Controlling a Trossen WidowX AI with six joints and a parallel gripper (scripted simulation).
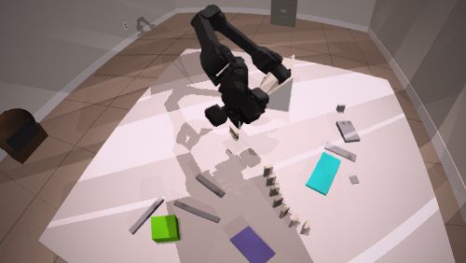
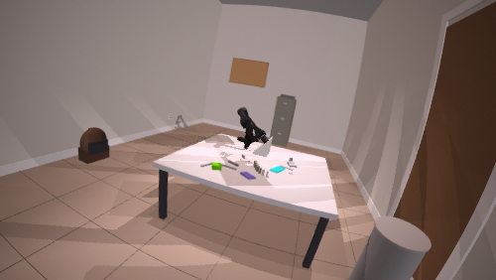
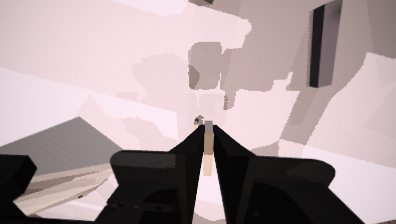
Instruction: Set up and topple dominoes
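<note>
Now: the cyan block 300 mm to the left of my gripper tip, 90 mm below it and 60 mm ahead of it. The rest, counted from my gripper tip: purple block (340 mm ahead, 100 mm to the left, 90 mm below); small grey piece (410 mm to the left, 100 mm below, 80 mm ahead); green cube (340 mm ahead, 140 mm to the right, 80 mm below).
</note>
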